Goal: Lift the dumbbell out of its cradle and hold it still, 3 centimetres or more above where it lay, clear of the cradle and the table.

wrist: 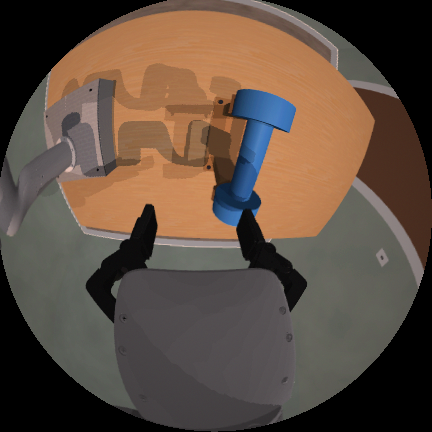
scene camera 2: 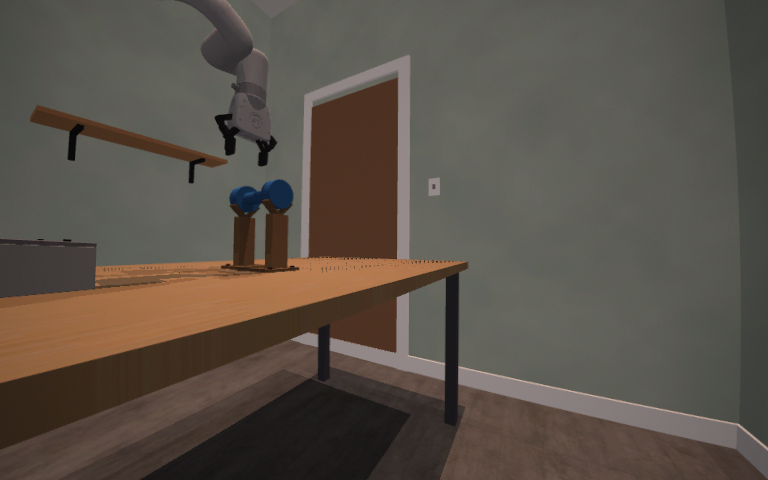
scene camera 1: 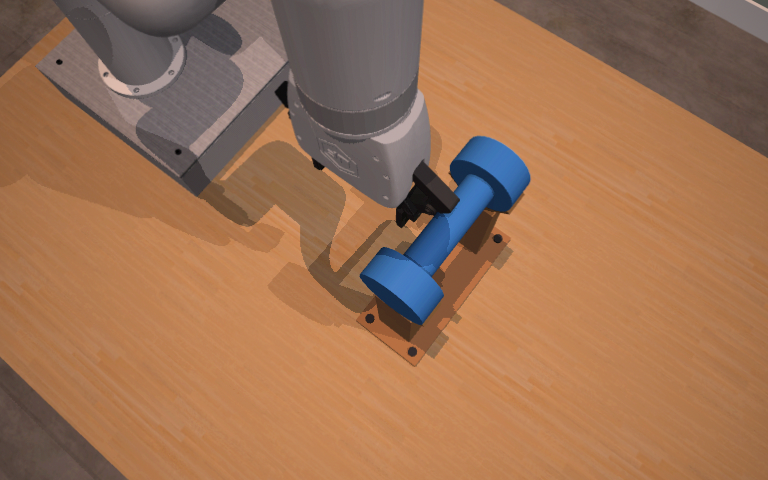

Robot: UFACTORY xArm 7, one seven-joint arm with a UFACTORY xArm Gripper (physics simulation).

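Pixels of known places: gripper, fingertip midpoint: (wrist: 197, 216) (scene camera 2: 247, 160) (scene camera 1: 368, 185); arm's base, link origin: (wrist: 65, 153) (scene camera 1: 143, 61).
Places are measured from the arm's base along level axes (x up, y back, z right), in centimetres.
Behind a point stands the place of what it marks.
Note:
A blue dumbbell (scene camera 1: 458, 212) {x 14.9, y -52.5, z 5.8 cm} (scene camera 2: 256, 196) {x 13.0, y -50.1, z 7.7 cm} (wrist: 255, 150) {x 14.9, y -52.0, z 5.1 cm} rests level in a brown cradle, its two round heads on the V-shaped tops of two posts. The cradle (scene camera 1: 412, 339) {x -7.1, y -53.2, z 16.2 cm} (scene camera 2: 276, 240) {x 0.3, y -49.3, z 16.1 cm} (wrist: 220, 120) {x -7.2, y -50.3, z 2.4 cm} stands on the table (scene camera 1: 594, 339) {x -7.9, y -74.7, z 4.5 cm} (scene camera 2: 198, 316) {x -7.9, y -12.2, z 41.6 cm} (wrist: 310, 165) {x -8.0, y -86.5, z 13.7 cm}. My gripper (scene camera 2: 245, 159) {x 21.5, y -44.7, z 9.8 cm} (wrist: 197, 216) {x 21.5, y -44.7, z 9.8 cm} is open and empty. In the second scene view it hangs above the dumbbell, with a gap between the fingertips and the heads. In the first scene view one finger overlaps the bar, and the other is mostly hidden behind the gripper body.
The arm's grey base block (scene camera 1: 226, 141) {x -3.6, y -16.5, z 4.2 cm} (scene camera 2: 48, 268) {x -4.5, y -10.7, z 12.0 cm} (wrist: 106, 130) {x -5.0, y -17.3, z -0.5 cm} stands on the table beside the cradle. A wooden wall shelf (scene camera 2: 130, 137) shows behind the arm in the second scene view. A brown door (scene camera 2: 353, 181) is in the wall beyond the table.

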